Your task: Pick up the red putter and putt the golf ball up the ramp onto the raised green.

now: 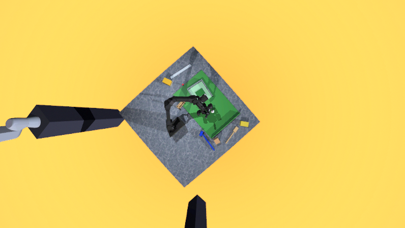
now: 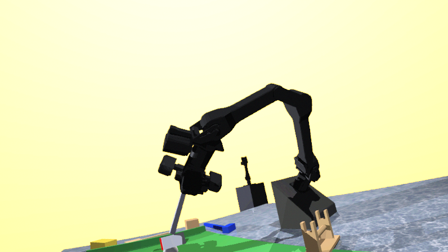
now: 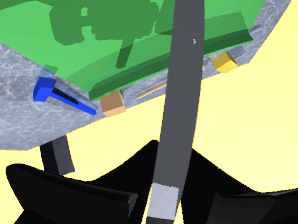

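The red putter lies 40 mm to the left of my gripper tip, 30 mm below it and 20 mm ahead of it. The rest, counted from my gripper tip: white golf ball (170 mm below, 60 mm ahead, 10 mm to the right); then green mat (200 mm below, 110 mm to the left, 80 mm ahead); then blue putter (240 mm behind, 220 mm to the right, 180 mm below).
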